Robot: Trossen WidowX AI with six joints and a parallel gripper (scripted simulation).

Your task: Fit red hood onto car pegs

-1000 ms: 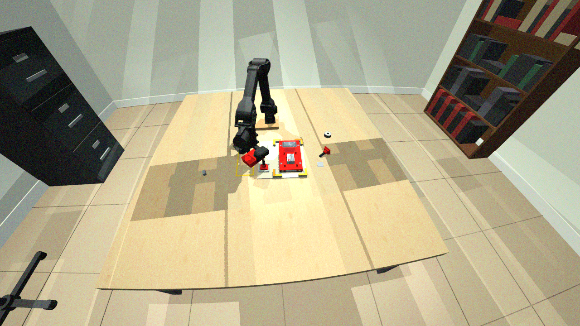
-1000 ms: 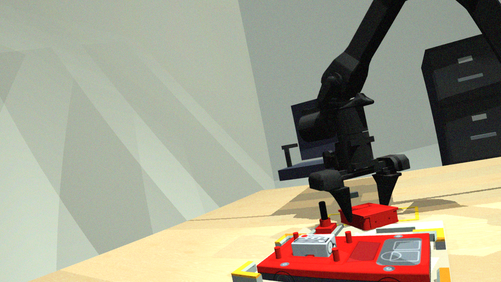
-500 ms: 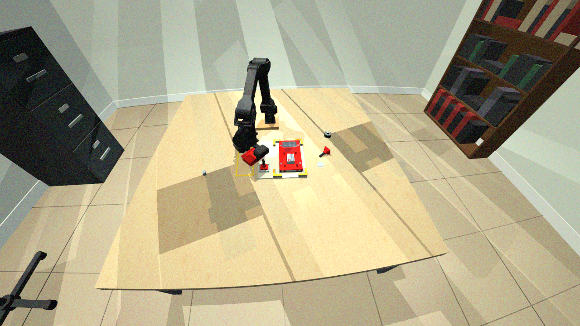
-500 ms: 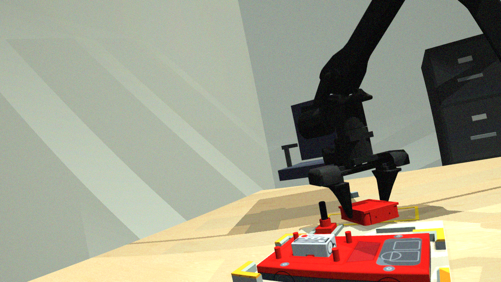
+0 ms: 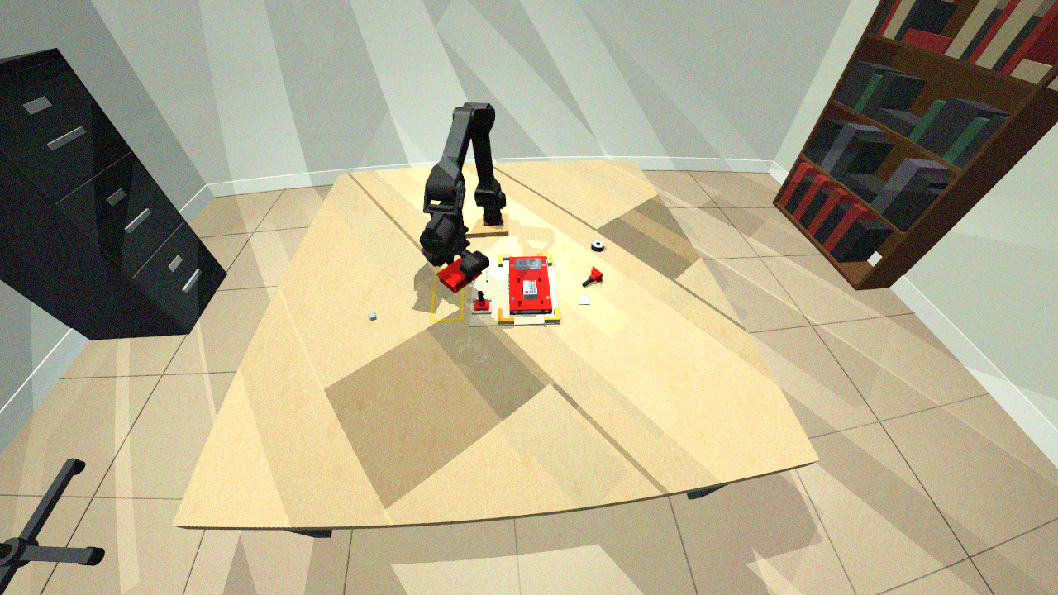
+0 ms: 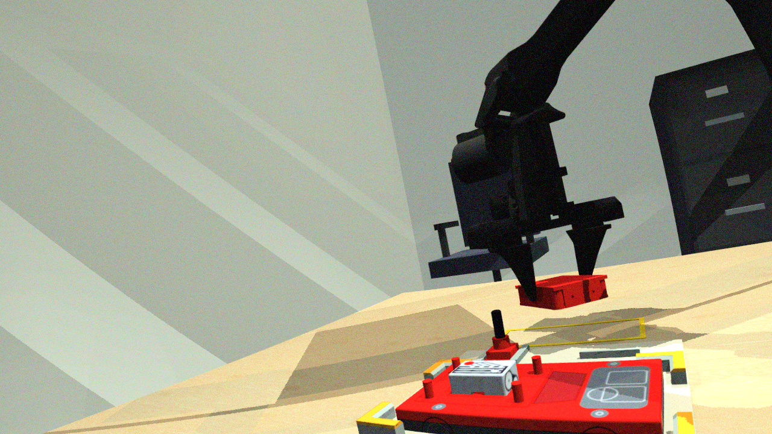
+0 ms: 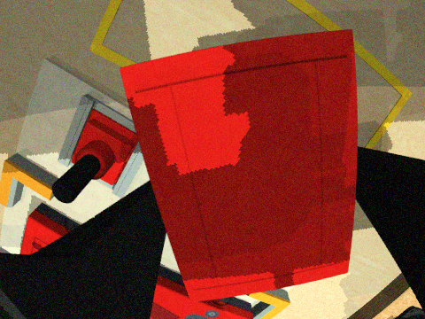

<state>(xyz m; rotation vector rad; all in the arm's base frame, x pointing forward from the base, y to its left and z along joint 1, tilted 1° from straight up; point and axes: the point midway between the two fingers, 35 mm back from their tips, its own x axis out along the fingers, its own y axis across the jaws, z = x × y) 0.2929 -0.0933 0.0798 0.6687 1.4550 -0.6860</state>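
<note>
Right now my gripper tip is 40 mm short of the grey engine block, 180 mm to the right of it and 40 mm above it. Also, from my gripper tip: wheel 150 mm behind, 410 mm to the left, 50 mm below; red hood 10 mm above.
</note>
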